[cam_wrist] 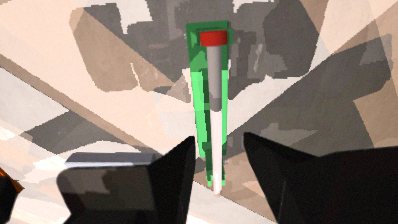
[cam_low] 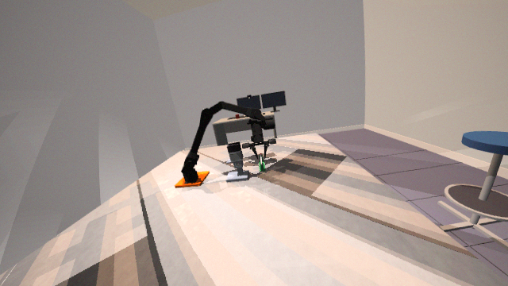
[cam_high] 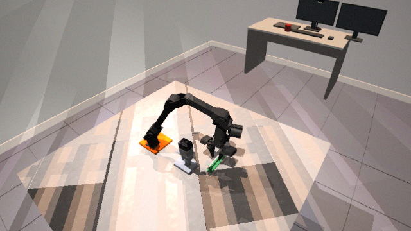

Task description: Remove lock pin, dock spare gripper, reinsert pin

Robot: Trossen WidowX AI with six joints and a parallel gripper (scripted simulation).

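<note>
My gripper tip is 2 cm above the green rack and 1 cm to the right of it. Also, from my gripper tip: spare gripper (13 cm behind, 8 cm to the right, 8 cm above); then grey mount (13 cm behind, 8 cm to the right, 1 cm above).
</note>
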